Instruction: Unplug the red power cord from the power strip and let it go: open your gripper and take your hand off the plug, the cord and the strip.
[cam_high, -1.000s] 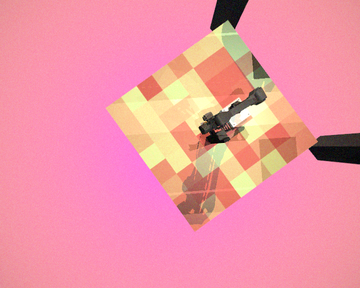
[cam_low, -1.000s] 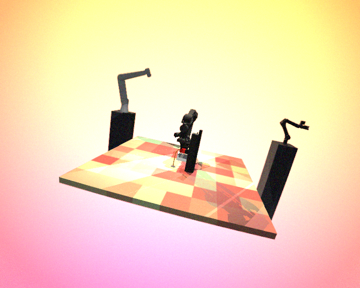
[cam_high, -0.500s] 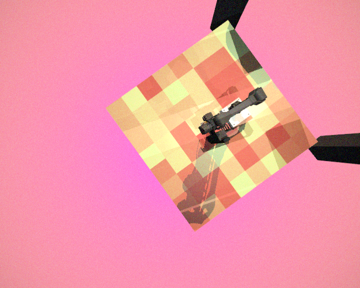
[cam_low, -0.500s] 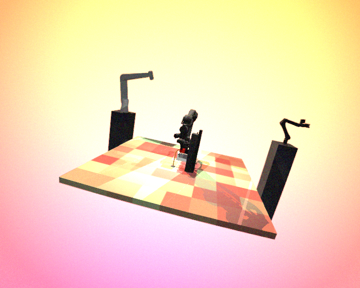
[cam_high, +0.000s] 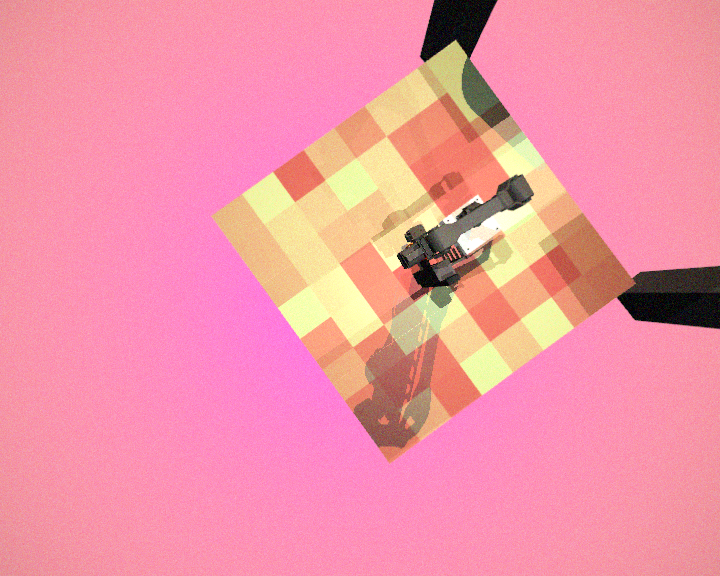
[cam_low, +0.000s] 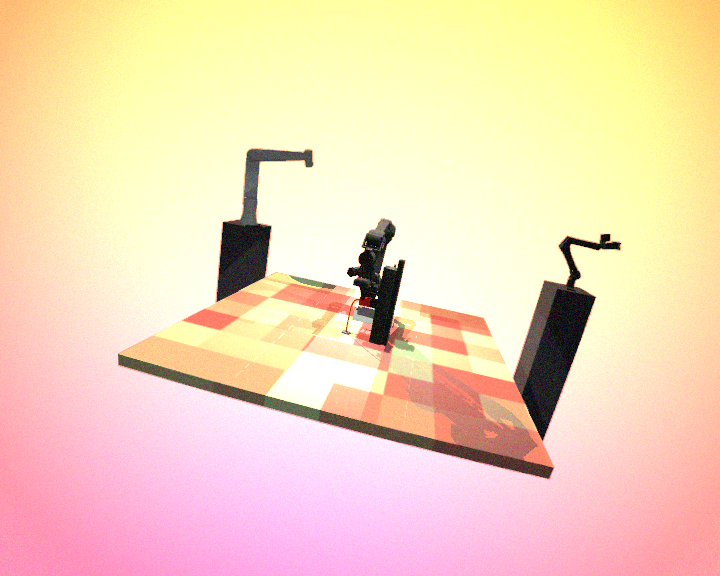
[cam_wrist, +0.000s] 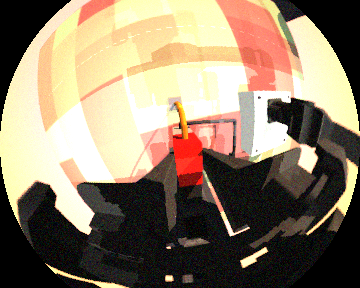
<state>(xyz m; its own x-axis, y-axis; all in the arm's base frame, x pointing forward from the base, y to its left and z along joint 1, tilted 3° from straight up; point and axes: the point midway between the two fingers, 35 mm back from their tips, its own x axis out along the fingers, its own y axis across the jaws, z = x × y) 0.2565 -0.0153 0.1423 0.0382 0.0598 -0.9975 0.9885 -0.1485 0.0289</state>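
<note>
The red plug is 3 cm to the left of my gripper tip. The rest, counted from my gripper tip: power strip (10 cm to the left, 1 cm below, 1 cm ahead).
</note>
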